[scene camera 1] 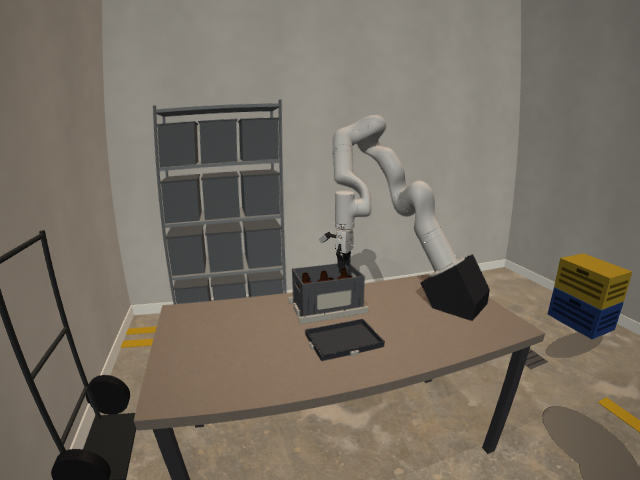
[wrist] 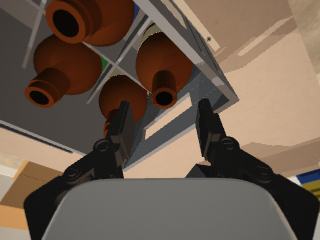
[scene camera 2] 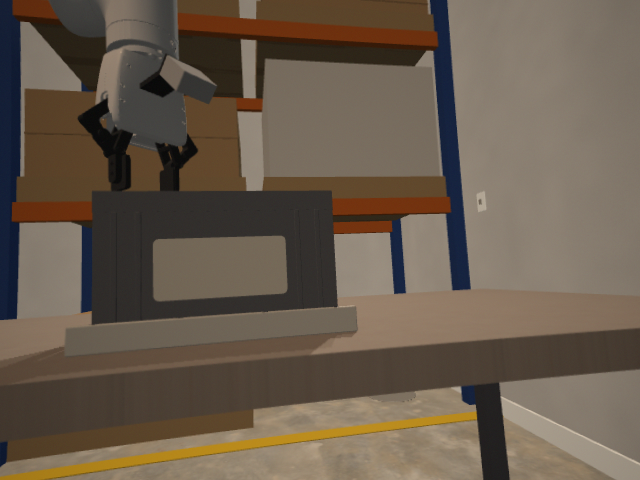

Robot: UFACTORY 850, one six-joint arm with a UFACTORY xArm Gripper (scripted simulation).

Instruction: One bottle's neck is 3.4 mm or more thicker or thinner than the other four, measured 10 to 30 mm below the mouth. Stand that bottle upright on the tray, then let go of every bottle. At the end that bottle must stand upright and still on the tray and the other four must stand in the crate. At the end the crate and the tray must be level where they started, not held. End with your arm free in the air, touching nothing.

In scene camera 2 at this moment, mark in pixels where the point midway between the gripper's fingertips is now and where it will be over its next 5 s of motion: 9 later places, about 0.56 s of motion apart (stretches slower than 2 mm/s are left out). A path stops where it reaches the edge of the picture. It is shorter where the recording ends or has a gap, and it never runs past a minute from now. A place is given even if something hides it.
My gripper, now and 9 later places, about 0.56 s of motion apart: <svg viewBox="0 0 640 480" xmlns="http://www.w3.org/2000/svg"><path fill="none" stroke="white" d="M146 194L147 197L147 208L147 222L147 227L147 228L147 217L147 184L146 163L161 177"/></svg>
